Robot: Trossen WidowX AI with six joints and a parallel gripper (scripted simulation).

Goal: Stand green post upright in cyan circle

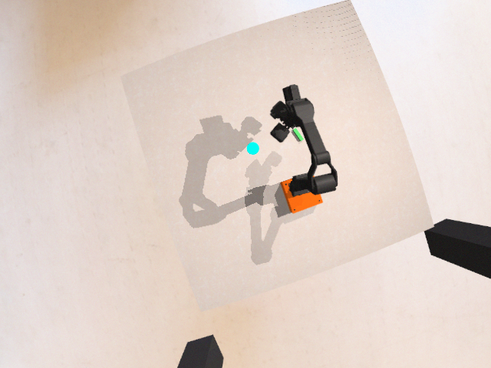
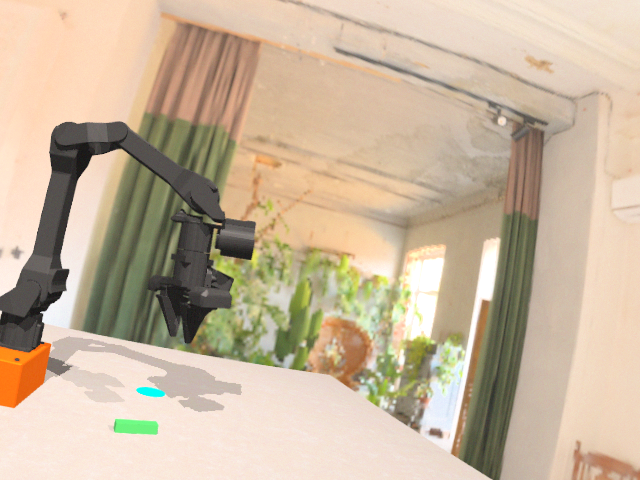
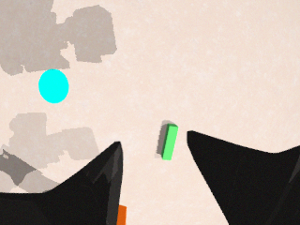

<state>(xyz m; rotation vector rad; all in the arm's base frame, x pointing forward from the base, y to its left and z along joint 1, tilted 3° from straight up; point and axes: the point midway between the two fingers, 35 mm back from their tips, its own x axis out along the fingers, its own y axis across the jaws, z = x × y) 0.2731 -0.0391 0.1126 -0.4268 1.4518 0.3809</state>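
Right now my gripper tip is 14 cm above the green post, 7 cm to the left of it and 5 cm past it. Round my gripper tip: cyan circle: 16 cm to the left, 15 cm below, 3 cm behind.
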